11 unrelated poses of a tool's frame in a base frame.
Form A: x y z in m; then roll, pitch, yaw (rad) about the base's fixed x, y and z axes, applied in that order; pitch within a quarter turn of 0, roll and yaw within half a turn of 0.
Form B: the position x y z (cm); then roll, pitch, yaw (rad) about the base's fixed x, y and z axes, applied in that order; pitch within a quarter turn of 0, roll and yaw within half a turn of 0. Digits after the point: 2 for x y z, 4 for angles.
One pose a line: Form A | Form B
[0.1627 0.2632 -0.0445 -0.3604 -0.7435 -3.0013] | [16.27 26.32 -4.45 -0.3604 -0.7435 -3.0013]
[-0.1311 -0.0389 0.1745 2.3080 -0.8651 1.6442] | [-13.11 -3.89 17.45 2.3080 -0.8651 1.6442]
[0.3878 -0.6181 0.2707 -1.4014 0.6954 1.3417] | [38.78 -61.81 27.07 -1.4014 0.6954 1.3417]
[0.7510 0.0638 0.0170 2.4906 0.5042 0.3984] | [75.10 6.38 1.70 2.4906 0.5042 0.3984]
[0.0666 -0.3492 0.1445 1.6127 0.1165 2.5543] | [6.66 -34.92 14.45 1.6127 0.1165 2.5543]
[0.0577 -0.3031 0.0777 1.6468 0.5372 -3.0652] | [5.77 -30.31 7.77 1.6468 0.5372 -3.0652]
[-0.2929 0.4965 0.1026 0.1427 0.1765 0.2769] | [-29.29 49.65 10.26 0.1427 0.1765 0.2769]
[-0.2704 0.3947 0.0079 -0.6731 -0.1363 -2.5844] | [-27.04 39.47 0.79 -0.6731 -0.1363 -2.5844]
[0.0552 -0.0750 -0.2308 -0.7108 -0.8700 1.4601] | [5.52 -7.50 -23.08 -0.7108 -0.8700 1.4601]
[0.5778 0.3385 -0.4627 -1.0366 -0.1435 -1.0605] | [57.78 33.85 -46.27 -1.0366 -0.1435 -1.0605]
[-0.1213 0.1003 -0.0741 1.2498 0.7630 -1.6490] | [-12.13 10.03 -7.41 1.2498 0.7630 -1.6490]
